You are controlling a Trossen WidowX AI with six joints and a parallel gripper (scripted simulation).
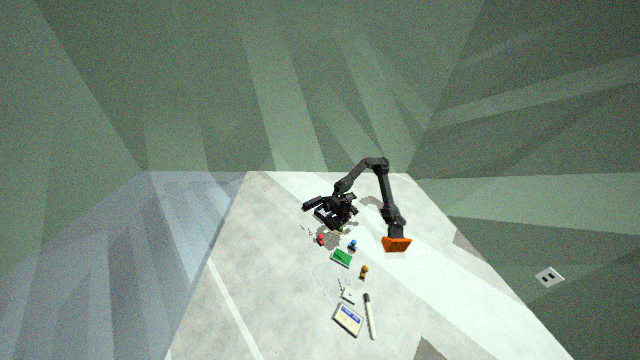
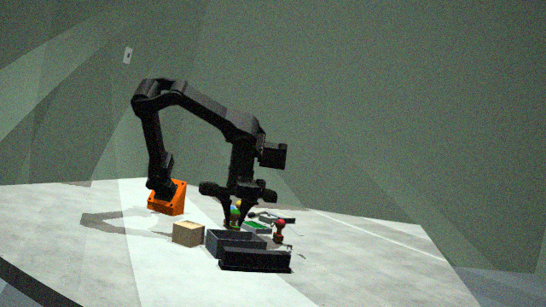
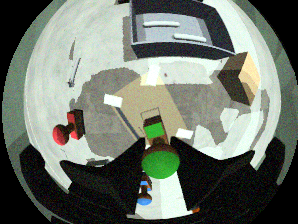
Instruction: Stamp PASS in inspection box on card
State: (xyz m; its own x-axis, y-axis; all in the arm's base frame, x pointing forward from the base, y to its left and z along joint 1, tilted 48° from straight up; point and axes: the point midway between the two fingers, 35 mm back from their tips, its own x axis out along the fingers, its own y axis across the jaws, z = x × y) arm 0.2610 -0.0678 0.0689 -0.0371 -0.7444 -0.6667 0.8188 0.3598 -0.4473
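Now: gripper tip 10 mm short of the card, 10 mm to the left of it and 40 mm above it. From my gripper tip the other things lie so: green-knobbed stamp right at my gripper tip; blue-knobbed stamp 50 mm behind, 100 mm to the left, 10 mm below; red-knobbed stamp 100 mm ahead, 60 mm to the left, 10 mm below.
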